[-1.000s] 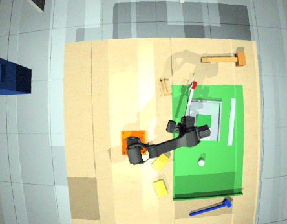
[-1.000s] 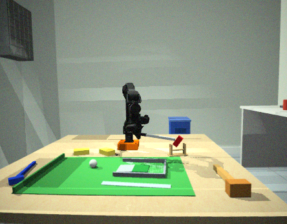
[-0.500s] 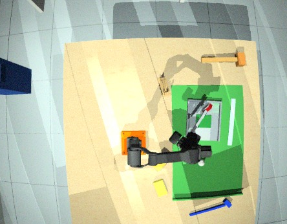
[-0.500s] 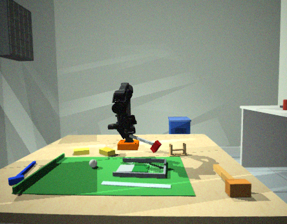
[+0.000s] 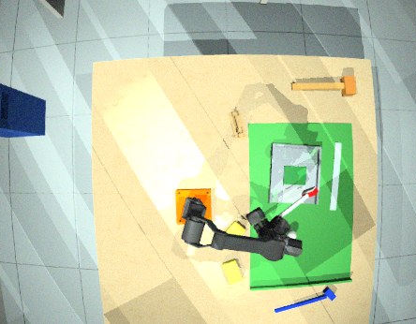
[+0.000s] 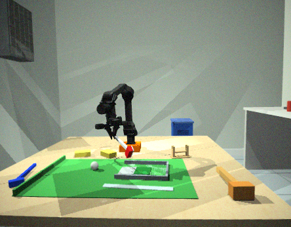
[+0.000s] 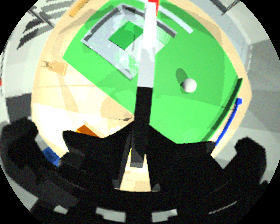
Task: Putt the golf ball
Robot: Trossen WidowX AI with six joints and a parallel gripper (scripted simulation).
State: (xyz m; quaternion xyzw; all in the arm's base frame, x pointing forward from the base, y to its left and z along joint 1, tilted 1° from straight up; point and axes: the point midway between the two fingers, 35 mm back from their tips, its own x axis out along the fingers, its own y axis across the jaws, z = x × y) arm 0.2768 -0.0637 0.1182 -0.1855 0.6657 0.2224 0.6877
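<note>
The red putter lies 100 mm ahead of my gripper tip and 70 mm to the left of it. The rest, counted from my gripper tip: white golf ball: 150 mm ahead, 110 mm below, 70 mm to the right; then green mat: 210 mm ahead, 130 mm below, 50 mm to the left; then white strip: 350 mm ahead, 190 mm to the left, 130 mm below.
</note>
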